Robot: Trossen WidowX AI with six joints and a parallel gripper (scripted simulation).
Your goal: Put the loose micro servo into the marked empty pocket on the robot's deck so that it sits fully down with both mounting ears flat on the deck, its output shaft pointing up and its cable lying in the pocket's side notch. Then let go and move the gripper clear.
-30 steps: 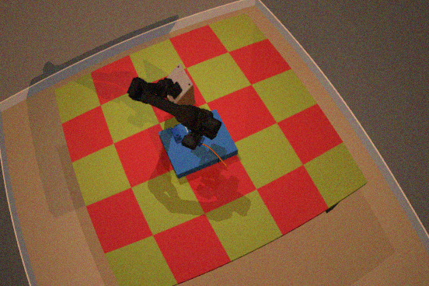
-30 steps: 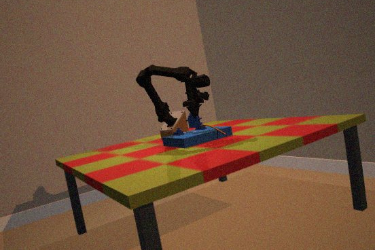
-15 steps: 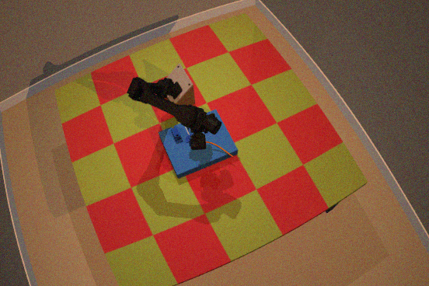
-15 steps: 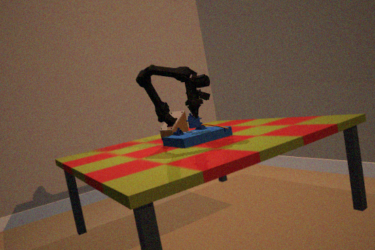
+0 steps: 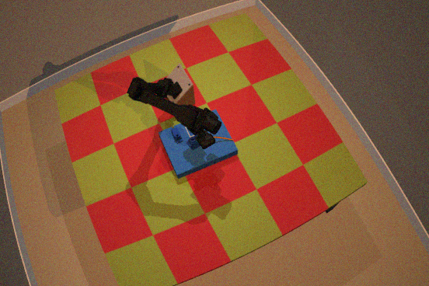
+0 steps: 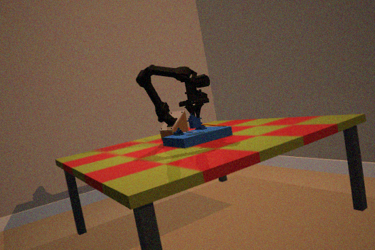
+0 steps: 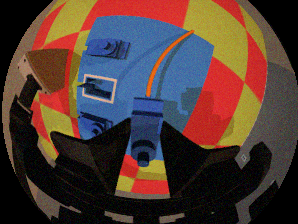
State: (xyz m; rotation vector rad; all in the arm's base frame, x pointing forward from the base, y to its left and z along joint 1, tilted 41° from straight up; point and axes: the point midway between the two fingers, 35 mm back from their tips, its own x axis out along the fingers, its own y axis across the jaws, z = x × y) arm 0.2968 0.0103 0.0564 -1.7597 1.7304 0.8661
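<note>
The blue deck is 100 mm below my gripper tip and 10 mm ahead of it.
</note>
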